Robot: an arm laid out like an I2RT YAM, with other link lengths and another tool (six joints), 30 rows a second.
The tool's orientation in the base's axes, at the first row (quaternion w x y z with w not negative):
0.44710, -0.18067, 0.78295, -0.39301
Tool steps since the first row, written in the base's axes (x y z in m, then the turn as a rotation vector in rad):
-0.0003, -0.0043, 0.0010, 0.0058, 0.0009, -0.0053
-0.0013, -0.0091, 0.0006, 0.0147, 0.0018, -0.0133
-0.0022, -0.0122, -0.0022, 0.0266, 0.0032, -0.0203
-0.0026, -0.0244, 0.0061, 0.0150, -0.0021, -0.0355
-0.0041, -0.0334, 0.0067, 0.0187, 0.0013, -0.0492
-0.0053, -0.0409, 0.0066, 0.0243, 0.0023, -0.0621
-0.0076, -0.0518, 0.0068, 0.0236, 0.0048, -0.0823
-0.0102, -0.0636, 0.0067, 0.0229, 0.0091, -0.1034
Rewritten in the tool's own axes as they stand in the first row. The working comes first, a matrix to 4 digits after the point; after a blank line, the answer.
The tool's axes in the first row as the columns of a matrix, in the base's axes (used below as rounded here):
-0.5349, 0.0685, 0.8421
-0.6343, 0.6258, -0.4539
-0.5581, -0.7770, -0.2913

0.0023, -0.0035, 0.0014, -0.0007, 0.0051, 0.0060
0.0061, -0.0063, 0.0029, -0.0016, 0.0125, 0.0154
0.0101, -0.0061, 0.0043, -0.0049, 0.0196, 0.0269
0.0135, -0.0202, 0.0071, 0.0131, 0.0273, 0.0239
0.0196, -0.0264, 0.0098, 0.0166, 0.0403, 0.0295
0.0251, -0.0311, 0.0122, 0.0202, 0.0514, 0.0375
0.0331, -0.0382, 0.0151, 0.0303, 0.0686, 0.0417
0.0421, -0.0457, 0.0183, 0.0397, 0.0876, 0.0453

